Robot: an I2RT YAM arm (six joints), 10 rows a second.
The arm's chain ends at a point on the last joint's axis. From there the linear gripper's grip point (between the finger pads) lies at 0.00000 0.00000 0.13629 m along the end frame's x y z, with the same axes.
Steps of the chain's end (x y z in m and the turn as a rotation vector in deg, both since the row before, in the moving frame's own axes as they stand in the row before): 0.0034 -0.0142 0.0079 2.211 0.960 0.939; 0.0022 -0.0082 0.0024 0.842 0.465 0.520; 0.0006 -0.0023 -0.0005 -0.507 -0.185 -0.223; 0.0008 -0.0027 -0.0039 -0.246 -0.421 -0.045; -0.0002 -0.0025 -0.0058 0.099 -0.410 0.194; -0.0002 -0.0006 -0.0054 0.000 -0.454 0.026; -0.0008 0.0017 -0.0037 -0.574 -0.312 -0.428; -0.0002 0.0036 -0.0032 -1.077 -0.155 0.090; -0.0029 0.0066 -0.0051 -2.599 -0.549 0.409; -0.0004 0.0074 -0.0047 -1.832 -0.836 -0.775; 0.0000 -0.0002 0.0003 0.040 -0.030 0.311; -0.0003 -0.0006 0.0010 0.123 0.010 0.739
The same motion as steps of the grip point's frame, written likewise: 0.0057 -0.0194 0.0078 2.211 0.960 0.939; 0.0033 -0.0102 0.0024 0.842 0.465 0.520; 0.0002 -0.0011 -0.0005 -0.507 -0.185 -0.223; -0.0002 -0.0021 -0.0039 -0.246 -0.421 -0.045; -0.0012 -0.0027 -0.0058 0.099 -0.410 0.194; -0.0013 -0.0006 -0.0054 0.000 -0.454 0.026; -0.0015 0.0031 -0.0037 -0.574 -0.312 -0.428; -0.0006 0.0062 -0.0032 -1.077 -0.155 0.090; -0.0042 0.0128 -0.0052 -2.599 -0.549 0.409; -0.0024 0.0118 -0.0048 -1.832 -0.836 -0.775; -0.0001 -0.0003 0.0003 0.040 -0.030 0.311; -0.0003 -0.0009 0.0010 0.123 0.010 0.739
